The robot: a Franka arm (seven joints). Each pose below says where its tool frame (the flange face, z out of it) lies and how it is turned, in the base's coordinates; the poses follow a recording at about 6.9 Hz.
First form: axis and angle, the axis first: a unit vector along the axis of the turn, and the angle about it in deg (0 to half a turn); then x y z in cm.
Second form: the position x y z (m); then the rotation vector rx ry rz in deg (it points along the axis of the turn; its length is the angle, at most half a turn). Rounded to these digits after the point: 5 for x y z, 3 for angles.
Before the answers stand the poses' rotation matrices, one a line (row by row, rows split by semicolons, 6 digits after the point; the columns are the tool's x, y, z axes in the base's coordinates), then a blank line. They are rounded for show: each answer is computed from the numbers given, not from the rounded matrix.
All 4 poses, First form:
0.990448 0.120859 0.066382 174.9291 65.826 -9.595 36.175
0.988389 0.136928 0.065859 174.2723 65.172 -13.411 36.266
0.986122 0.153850 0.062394 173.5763 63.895 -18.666 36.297
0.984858 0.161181 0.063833 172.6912 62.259 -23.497 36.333
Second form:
0.962048 0.233073 0.141921; 0.244808 -0.966929 -0.071530; 0.120556 0.103558 -0.987290
0.953942 0.263428 0.143529; 0.276573 -0.957602 -0.080651; 0.116198 0.116633 -0.986354
0.945047 0.295497 0.139883; 0.309458 -0.946531 -0.091189; 0.105457 0.129466 -0.985960
0.940136 0.308071 0.145727; 0.324312 -0.940127 -0.104797; 0.104717 0.145784 -0.983759

0.65826 -0.09595 0.36175 173.258 21.142 11.612
0.65172 -0.13411 0.36266 172.249 23.863 11.477
0.63895 -0.18666 0.36297 171.167 26.705 10.830
0.62259 -0.23497 0.36333 170.076 27.835 11.023

